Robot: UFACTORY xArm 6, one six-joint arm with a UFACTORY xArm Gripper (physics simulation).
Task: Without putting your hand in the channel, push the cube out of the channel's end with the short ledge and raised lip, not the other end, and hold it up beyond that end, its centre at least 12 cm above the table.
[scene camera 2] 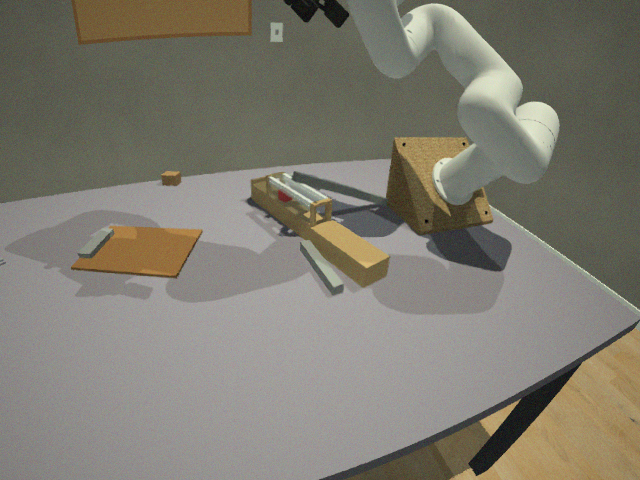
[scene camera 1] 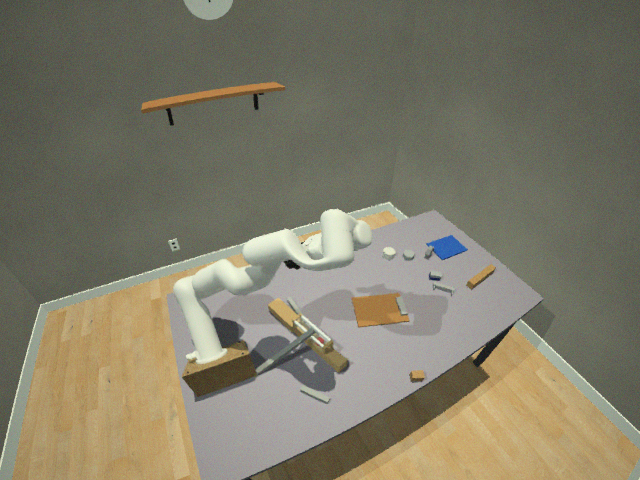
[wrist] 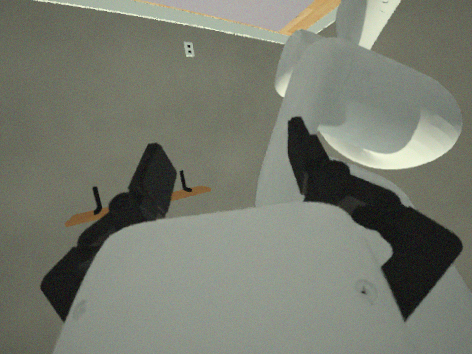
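The red cube [scene camera 1: 321, 340] [scene camera 2: 284, 195] sits inside the wooden channel [scene camera 1: 336, 361] [scene camera 2: 294, 219], under pale rails, toward the end with a raised lip, at the left in scene camera 2. A long solid wooden block forms the other end. My gripper [scene camera 2: 321, 14] [wrist: 226, 147] is open and empty, high above the table and away from the channel. Its fingers point toward the wall in the wrist view. In scene camera 1 the arm mostly hides it. The channel and cube do not show in the wrist view.
A long grey bar [scene camera 1: 284, 351] [scene camera 2: 338, 188] runs from the channel toward the arm's wooden base [scene camera 1: 222, 376] [scene camera 2: 403, 180]. A grey stick [scene camera 2: 321, 268] lies beside the solid block. An orange board [scene camera 1: 377, 311] [scene camera 2: 144, 253] and small wooden block [scene camera 1: 417, 375] [scene camera 2: 171, 178] are also on the table.
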